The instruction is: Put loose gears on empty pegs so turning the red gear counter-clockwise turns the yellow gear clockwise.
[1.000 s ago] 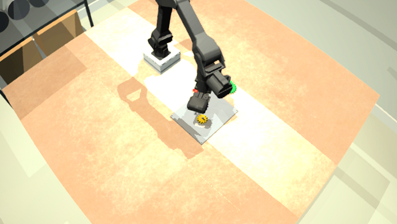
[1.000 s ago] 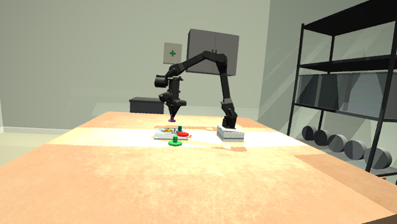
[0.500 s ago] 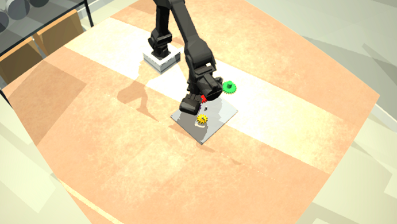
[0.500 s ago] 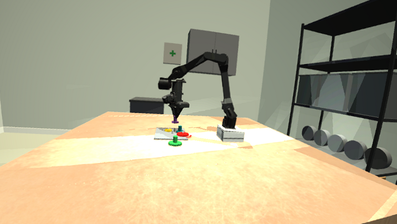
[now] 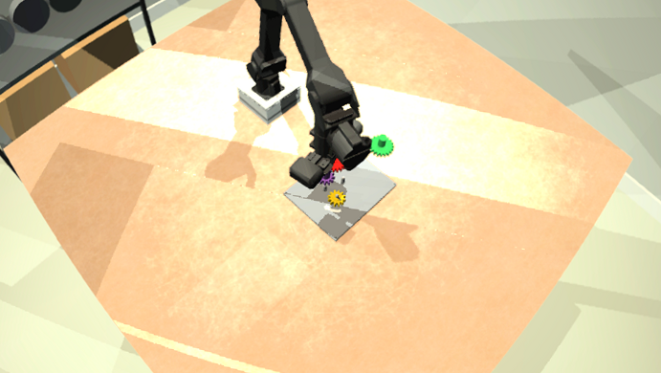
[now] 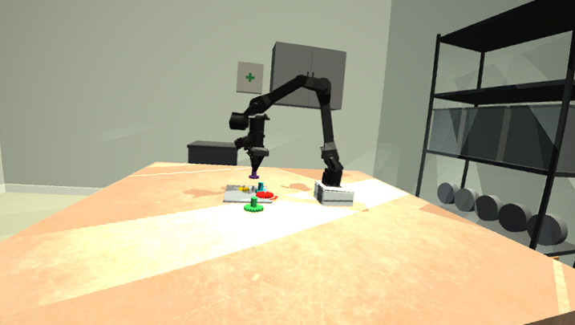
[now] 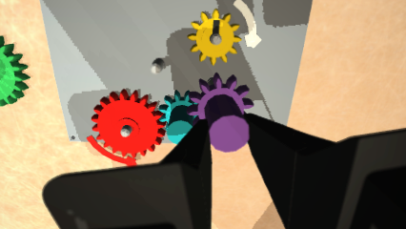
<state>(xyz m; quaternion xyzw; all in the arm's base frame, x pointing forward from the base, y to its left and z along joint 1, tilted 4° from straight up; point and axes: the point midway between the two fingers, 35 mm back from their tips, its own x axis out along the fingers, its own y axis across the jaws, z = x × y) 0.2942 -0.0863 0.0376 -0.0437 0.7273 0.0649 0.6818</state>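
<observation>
Now: gripper tip 1 cm above the purple gear. Round my gripper tip: yellow gear 7 cm below, 4 cm ahead; grey board 8 cm below, 3 cm to the left, 2 cm ahead; teal gear 6 cm below, 3 cm to the left, 3 cm behind.
</observation>
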